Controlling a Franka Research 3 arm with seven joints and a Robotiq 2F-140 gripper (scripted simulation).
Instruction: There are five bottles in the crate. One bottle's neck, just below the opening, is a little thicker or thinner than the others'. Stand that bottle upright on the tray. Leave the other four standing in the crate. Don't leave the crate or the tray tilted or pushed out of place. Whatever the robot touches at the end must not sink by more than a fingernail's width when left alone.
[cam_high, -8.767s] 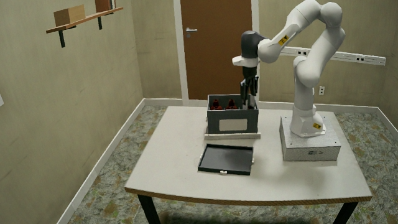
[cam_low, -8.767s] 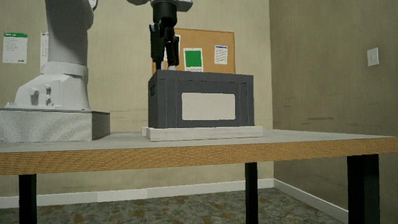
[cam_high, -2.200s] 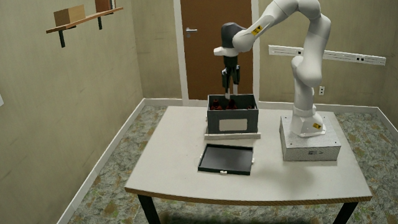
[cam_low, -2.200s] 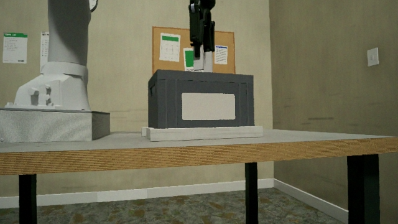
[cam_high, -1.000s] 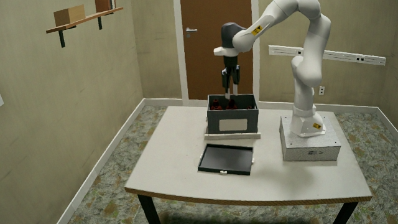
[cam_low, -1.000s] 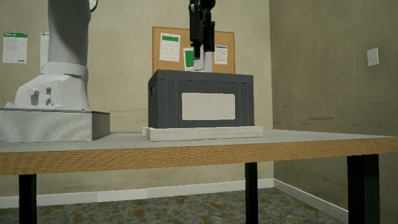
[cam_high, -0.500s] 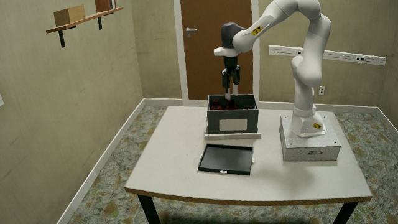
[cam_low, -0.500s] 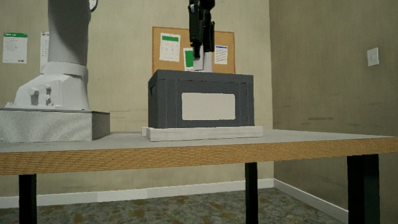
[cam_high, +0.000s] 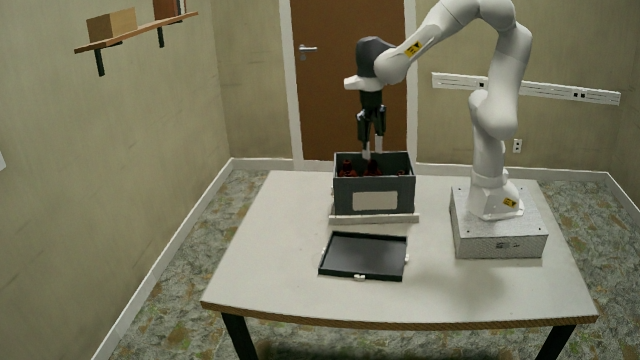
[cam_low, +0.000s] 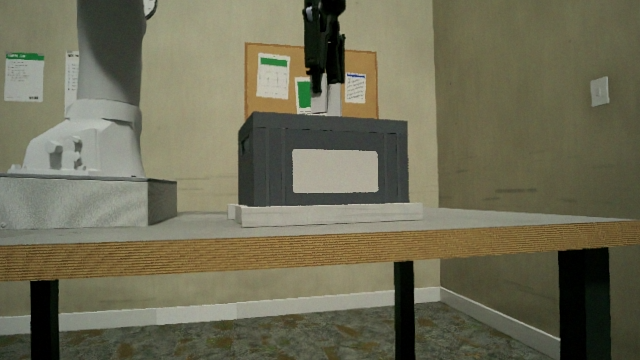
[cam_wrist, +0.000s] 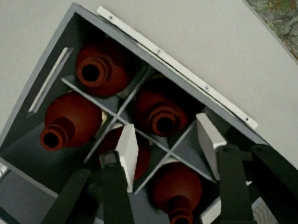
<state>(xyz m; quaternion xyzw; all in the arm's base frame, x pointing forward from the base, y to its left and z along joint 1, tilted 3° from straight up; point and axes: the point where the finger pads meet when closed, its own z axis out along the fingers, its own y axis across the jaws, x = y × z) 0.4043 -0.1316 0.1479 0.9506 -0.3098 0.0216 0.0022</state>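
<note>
My gripper is now 130 mm above the dark grey crate, 40 mm to the right of it and 10 mm past it. Also, from my hand: dark tray 330 mm to the left, 200 mm below, 20 mm behind.
</note>
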